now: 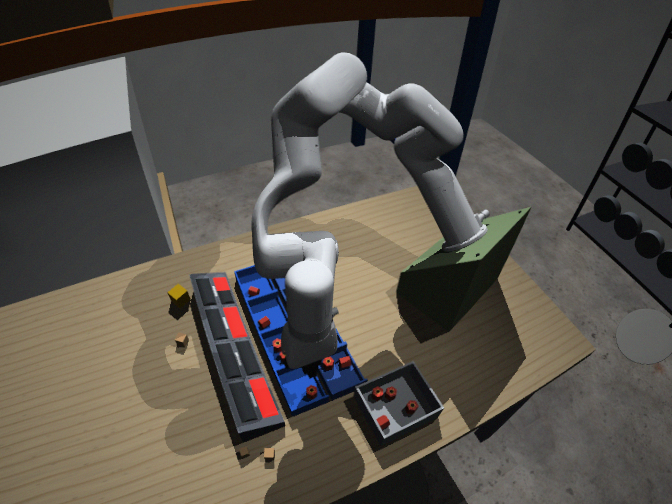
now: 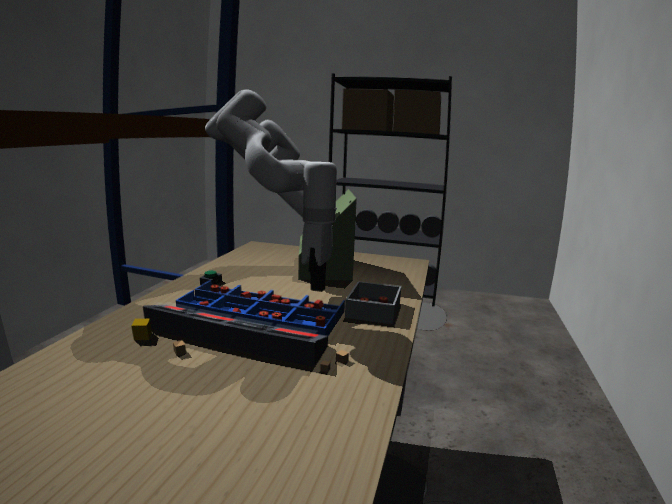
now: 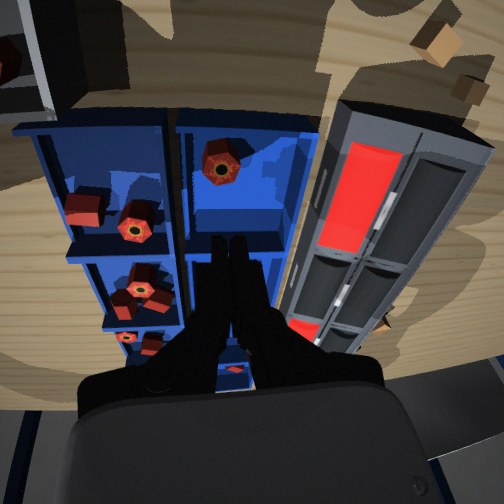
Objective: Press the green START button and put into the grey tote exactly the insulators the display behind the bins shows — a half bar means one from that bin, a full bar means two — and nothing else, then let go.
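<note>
The blue bin tray [image 1: 295,336] holds red insulators in several compartments. The grey display [image 1: 236,352] beside it shows a half red bar at the far end, then a full bar, a dark cell and a full bar at the near end. The grey tote [image 1: 398,406] holds several red insulators. My gripper [image 3: 229,245] [image 2: 316,284] is shut with nothing between its fingers. It hangs just above the tray's near end, by a compartment with one hexagonal insulator [image 3: 221,162]. The green START button [image 2: 210,273] is behind the tray's far end.
A yellow cube [image 1: 178,294] and small tan and brown cubes [image 1: 181,340] [image 1: 268,453] lie around the display. The arm's green pedestal [image 1: 461,265] stands behind the tote. A dark shelf rack [image 2: 390,184] stands off the table.
</note>
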